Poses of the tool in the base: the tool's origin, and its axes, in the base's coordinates. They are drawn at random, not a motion.
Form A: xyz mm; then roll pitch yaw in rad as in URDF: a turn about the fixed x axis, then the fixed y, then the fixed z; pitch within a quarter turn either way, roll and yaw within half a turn.
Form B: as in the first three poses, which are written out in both.
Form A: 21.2 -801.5 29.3 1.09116 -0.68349 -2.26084
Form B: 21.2 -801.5 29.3 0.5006 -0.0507 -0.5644 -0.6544
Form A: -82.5 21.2 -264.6 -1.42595 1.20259 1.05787
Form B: -82.5 21.2 -264.6 0.3518 -0.6816 0.0973 0.6342
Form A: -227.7 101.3 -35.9 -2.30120 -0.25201 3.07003
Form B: -227.7 101.3 -35.9 0.1291 0.0188 -0.9070 0.4003
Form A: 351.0 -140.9 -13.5 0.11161 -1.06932 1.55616
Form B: 351.0 -140.9 -13.5 0.5920 0.3913 -0.3287 0.6233
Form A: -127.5 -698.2 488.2 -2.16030 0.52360 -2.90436
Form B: -127.5 -698.2 488.2 0.2805 0.0203 0.8604 -0.4249
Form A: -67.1 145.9 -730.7 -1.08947 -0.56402 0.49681
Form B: -67.1 145.9 -730.7 0.8317 -0.4239 -0.3531 0.0622
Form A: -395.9 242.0 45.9 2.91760 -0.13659 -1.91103
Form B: -395.9 242.0 45.9 0.1197 0.5660 -0.8140 -0.0519
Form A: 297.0 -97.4 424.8 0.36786 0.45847 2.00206
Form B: 297.0 -97.4 424.8 0.5515 -0.0920 0.2705 0.7837
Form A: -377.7 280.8 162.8 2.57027 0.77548 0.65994
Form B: -377.7 280.8 162.8 0.3643 0.8058 0.3886 -0.2587
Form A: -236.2 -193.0 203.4 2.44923 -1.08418 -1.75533
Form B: -236.2 -193.0 203.4 0.5591 0.3802 -0.7317 0.0865
